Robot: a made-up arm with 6 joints. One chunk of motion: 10 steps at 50 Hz.
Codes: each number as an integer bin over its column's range. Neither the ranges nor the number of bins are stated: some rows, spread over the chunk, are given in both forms.
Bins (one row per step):
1: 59 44 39 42 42 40
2: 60 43 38 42 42 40
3: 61 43 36 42 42 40
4: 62 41 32 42 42 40
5: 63 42 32 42 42 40
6: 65 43 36 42 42 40
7: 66 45 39 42 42 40
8: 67 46 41 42 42 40
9: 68 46 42 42 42 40
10: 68 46 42 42 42 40
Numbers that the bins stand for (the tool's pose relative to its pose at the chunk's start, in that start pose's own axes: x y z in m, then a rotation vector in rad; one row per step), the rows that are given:
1: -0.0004 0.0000 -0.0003 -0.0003 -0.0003 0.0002
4: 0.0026 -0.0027 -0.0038 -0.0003 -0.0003 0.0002
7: 0.0067 0.0009 -0.0003 -0.0003 -0.0003 0.0002
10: 0.0087 0.0018 0.0012 -0.0003 -0.0003 0.0002
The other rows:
2: 0.0006 -0.0009 -0.0008 -0.0003 -0.0003 0.0002
3: 0.0016 -0.0009 -0.0018 -0.0003 -0.0003 0.0002
5: 0.0036 -0.0018 -0.0038 -0.0003 -0.0003 0.0002
6: 0.0057 -0.0009 -0.0018 -0.0003 -0.0003 0.0002
8: 0.0077 0.0018 0.0007 -0.0003 -0.0003 0.0002
9: 0.0087 0.0018 0.0012 -0.0003 -0.0003 0.0002

